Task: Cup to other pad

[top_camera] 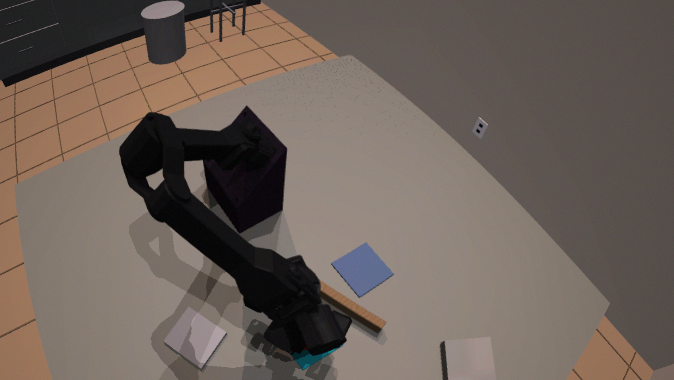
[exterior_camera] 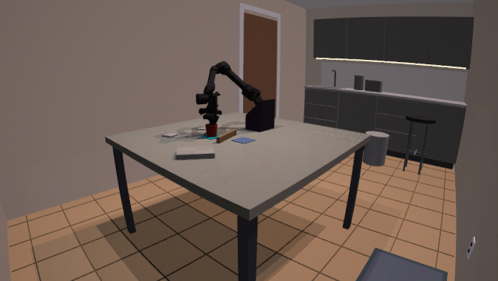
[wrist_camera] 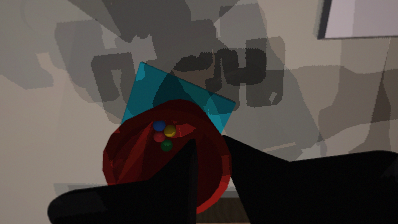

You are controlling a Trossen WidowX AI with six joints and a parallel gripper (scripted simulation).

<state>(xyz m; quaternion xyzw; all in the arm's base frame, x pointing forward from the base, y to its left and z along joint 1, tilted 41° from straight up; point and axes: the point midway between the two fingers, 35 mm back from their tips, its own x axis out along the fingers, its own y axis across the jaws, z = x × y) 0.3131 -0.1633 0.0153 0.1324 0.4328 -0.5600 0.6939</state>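
My gripper tip is now 2 cm short of the red cup, 1 cm to the right of it and 1 cm above it. Also, from my gripper tip: teal pad: 3 cm ahead, 2 cm to the left, 5 cm below; then pale grey square: 10 cm behind, 18 cm to the right, 4 cm below; then wooden bar: 12 cm to the left, 4 cm below.
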